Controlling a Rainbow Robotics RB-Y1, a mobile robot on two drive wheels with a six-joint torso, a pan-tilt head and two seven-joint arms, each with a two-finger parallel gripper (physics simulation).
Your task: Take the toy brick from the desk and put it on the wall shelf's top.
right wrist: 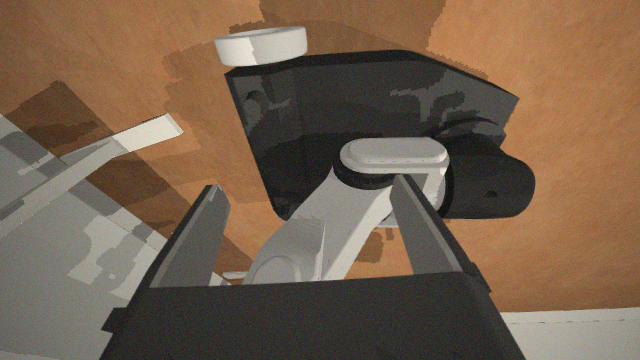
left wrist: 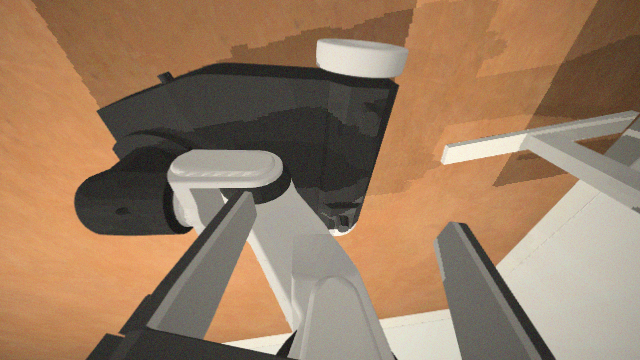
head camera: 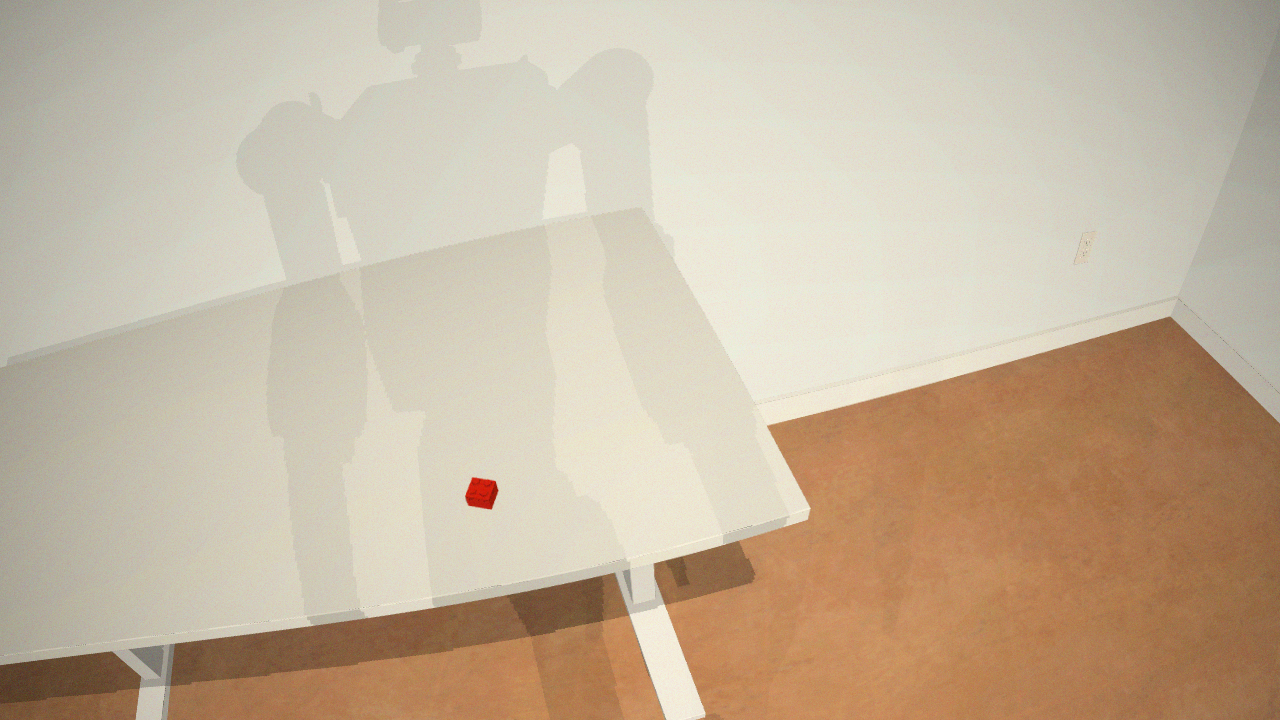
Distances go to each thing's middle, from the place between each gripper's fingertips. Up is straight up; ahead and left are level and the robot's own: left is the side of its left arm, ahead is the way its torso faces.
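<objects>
The red toy brick (head camera: 481,493) is there, and my left gripper is 3 cm to the left of it, 59 cm short of it and 19 cm below it.
Counted from my right hand, the brick is 450 mm to the left, 630 mm ahead and 200 mm above.
</objects>
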